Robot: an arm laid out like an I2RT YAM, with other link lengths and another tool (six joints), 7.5 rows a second.
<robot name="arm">
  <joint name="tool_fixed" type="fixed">
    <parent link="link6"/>
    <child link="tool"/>
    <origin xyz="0.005 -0.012 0.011" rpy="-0.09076 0 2.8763"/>
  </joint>
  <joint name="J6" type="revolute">
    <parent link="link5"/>
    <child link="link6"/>
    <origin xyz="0.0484 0 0.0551" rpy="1.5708 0 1.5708"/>
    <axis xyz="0 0 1"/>
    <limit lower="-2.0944" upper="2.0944"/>
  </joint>
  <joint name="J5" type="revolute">
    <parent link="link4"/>
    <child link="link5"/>
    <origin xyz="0.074 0.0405 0.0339" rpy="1.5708 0 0"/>
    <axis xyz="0 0 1"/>
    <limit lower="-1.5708" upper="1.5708"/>
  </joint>
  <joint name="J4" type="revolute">
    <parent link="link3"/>
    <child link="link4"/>
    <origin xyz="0.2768 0.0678 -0.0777" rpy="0 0 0"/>
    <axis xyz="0 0 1"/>
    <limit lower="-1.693" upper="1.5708"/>
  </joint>
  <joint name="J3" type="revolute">
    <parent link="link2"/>
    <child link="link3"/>
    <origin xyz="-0.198 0 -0.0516" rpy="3.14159 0 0"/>
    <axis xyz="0 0 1"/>
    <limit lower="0" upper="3.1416"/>
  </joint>
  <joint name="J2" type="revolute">
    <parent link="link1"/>
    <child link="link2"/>
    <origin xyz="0.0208 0.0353 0.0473" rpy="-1.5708 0 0"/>
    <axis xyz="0 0 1"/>
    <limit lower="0" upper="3.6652"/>
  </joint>
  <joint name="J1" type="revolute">
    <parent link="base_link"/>
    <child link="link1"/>
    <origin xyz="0 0 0.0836" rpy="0 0 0"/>
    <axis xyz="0 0 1"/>
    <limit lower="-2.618" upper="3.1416"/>
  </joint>
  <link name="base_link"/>
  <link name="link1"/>
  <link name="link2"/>
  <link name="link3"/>
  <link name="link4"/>
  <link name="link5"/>
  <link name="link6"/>
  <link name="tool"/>
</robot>
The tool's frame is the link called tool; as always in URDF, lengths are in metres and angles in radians.
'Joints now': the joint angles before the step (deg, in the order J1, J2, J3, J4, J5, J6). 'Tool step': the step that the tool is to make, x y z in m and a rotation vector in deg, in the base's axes. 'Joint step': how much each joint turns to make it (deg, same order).
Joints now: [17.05 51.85 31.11 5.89 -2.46 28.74]
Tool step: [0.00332 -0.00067 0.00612 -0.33 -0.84 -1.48]
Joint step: [0.00 0.88 1.41 0.17 1.57 -0.17]
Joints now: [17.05 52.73 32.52 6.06 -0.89 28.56]
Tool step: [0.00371 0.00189 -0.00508 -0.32 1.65 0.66]
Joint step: [0.00 2.11 0.97 -0.53 -0.68 0.00]
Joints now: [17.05 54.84 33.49 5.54 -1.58 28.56]
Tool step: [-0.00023 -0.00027 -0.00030 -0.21 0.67 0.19]
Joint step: [-0.09 0.00 0.25 -0.96 -0.26 -0.08]
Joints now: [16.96 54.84 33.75 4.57 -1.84 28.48]
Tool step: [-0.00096 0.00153 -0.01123 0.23 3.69 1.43]
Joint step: [0.00 1.06 -0.08 -2.28 -1.76 0.79]
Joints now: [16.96 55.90 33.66 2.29 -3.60 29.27]
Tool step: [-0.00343 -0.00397 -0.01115 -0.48 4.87 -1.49]
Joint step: [-0.35 0.18 -0.09 -4.46 0.70 1.31]
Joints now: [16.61 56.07 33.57 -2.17 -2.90 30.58]
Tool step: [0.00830 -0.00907 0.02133 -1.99 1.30 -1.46]
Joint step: [-2.01 1.49 5.96 -6.33 0.18 -1.65]
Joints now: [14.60 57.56 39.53 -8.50 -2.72 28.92]
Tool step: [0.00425 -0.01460 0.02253 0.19 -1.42 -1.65]
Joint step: [-2.99 -0.95 3.36 -2.93 -1.15 -0.71]
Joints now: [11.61 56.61 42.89 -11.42 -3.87 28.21]
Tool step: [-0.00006 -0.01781 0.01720 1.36 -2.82 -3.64]
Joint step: [-3.16 -2.47 0.70 -0.09 0.10 0.97]
